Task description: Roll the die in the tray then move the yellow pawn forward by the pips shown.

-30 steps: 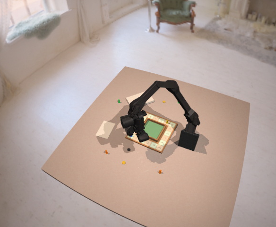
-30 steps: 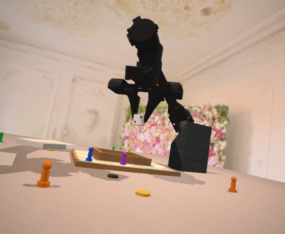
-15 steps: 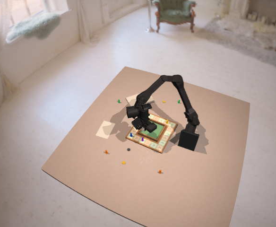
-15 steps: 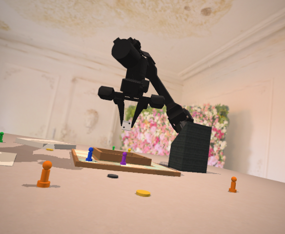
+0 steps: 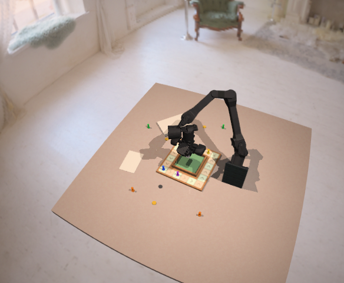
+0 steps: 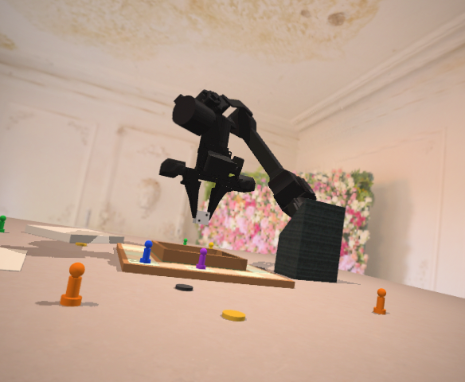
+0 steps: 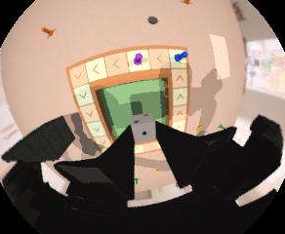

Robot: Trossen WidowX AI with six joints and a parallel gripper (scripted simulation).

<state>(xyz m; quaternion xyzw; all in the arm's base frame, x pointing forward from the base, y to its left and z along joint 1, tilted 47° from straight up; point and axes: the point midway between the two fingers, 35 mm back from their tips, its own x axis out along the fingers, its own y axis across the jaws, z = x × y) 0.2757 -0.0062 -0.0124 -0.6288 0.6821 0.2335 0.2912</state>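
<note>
Now: the yellow pawn 8 cm behind my gripper tip, 12 cm to the right of it and 7 cm below it. Also, from my gripper tip: white die: right at my gripper tip; then purple pawn: 2 cm ahead, 9 cm to the left, 7 cm below; then green tray: 1 cm behind, 1 cm to the right, 9 cm below.
</note>
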